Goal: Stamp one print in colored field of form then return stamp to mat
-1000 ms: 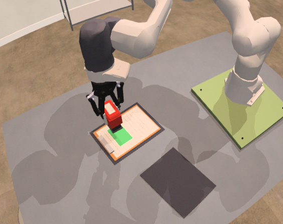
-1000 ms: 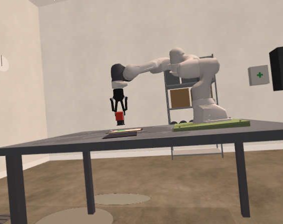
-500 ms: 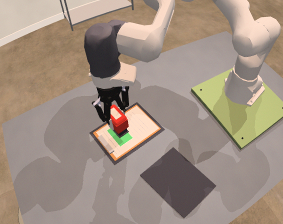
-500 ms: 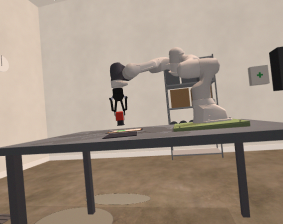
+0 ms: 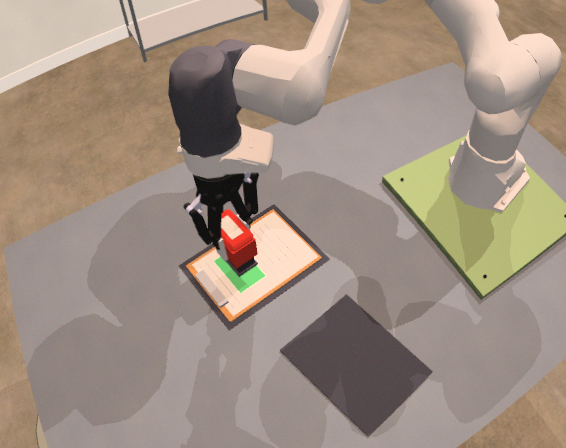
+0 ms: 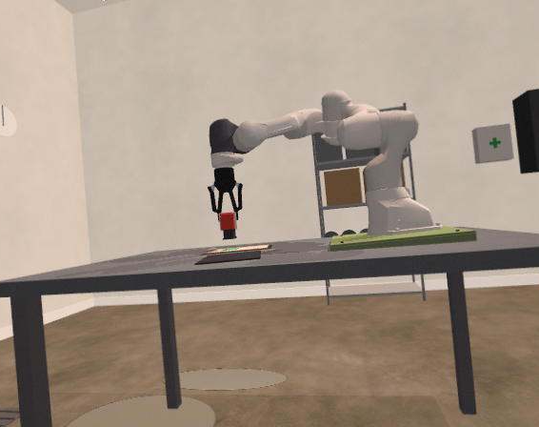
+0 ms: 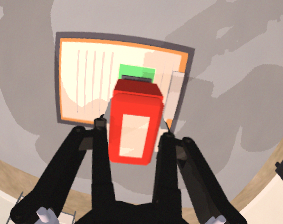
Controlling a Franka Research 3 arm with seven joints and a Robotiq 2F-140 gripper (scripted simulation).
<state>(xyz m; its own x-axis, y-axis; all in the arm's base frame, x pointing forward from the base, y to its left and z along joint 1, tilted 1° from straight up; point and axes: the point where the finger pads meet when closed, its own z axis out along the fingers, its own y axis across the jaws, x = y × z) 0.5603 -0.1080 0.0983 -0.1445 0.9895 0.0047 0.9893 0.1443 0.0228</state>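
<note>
Right now my hand is 20 mm past the form and 100 mm above it. From my hand the other things lie so: red stamp: 20 mm below.
</note>
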